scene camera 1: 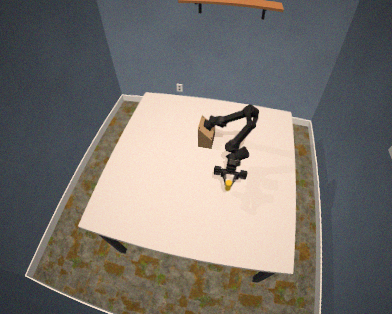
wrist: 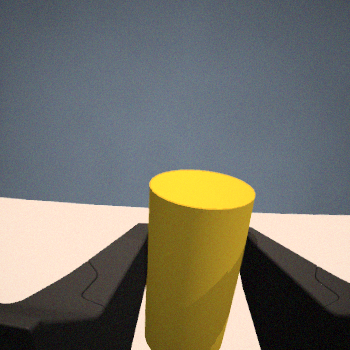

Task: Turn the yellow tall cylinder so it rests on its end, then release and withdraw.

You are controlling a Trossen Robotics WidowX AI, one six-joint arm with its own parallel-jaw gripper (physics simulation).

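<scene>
The yellow tall cylinder (scene camera 1: 228,185) (wrist: 196,260) is between the fingers of my gripper (scene camera 1: 228,183) (wrist: 193,236). In the wrist view it stands lengthwise up the picture, with its flat round end facing up and a little toward the camera, and its lower end is cut off at the bottom edge. My gripper is shut on it, with one dark finger on each side. In the scene view the cylinder looks close to upright. Whether its lower end touches the table cannot be told.
The white table (scene camera 1: 150,190) (wrist: 45,240) lies under the arm. A brown wooden block (scene camera 1: 205,139) stands at the arm's base, toward the table's back. Blue walls stand behind and beside the table, and an orange shelf (scene camera 1: 230,4) hangs on the back wall.
</scene>
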